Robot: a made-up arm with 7 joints.
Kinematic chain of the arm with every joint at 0, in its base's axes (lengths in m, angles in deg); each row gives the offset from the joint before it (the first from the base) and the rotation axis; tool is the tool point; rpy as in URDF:
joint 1: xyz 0 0 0.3 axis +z
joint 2: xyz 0 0 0 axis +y
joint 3: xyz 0 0 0.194 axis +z
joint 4: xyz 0.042 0 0 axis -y
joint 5: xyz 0.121 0 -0.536 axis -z
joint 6: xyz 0 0 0 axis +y
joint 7: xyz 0.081 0 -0.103 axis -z
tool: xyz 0 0 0 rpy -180 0 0
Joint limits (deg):
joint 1: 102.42..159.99
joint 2: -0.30..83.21
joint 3: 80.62..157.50
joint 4: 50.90..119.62
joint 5: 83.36..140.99
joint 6: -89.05..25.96
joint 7: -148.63..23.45
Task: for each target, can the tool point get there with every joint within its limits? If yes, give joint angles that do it. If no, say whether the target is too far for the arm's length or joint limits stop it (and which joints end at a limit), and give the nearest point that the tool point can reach.
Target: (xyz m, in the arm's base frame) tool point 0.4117 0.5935 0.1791
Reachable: no: joint limits stop it (at a limit: joint 1, joint 2, joint 3, joint 4, joint 5, joint 6) | nearest point -0.4617 0.4625 0.2014 | short by 0.883 m
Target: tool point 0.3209 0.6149 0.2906
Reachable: no: joint limits stop it (at a limit: joint 1, joint 2, joint 3, joint 4, joint 5, joint 6) | nearest point -0.3396 0.4327 0.6664 | short by 0.781 m
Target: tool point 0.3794 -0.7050 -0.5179
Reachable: no: too far | nearest point 0.2820 -0.5241 0.1372 | short by 0.687 m
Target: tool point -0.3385 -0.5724 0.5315
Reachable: yes | joints 154.83 17.62 100.42 84.89 100.86 -20.33 -118.08
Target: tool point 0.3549 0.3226 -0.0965
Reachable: no: joint limits stop it (at a limit: joint 1, joint 2, joint 3, joint 4, joint 5, joint 6) | nearest point 0.2661 -0.3332 0.2350 | short by 0.740 m
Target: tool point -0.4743 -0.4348 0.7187
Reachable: yes | joints 133.34 14.73 105.43 101.93 115.72 -2.66 -1.74
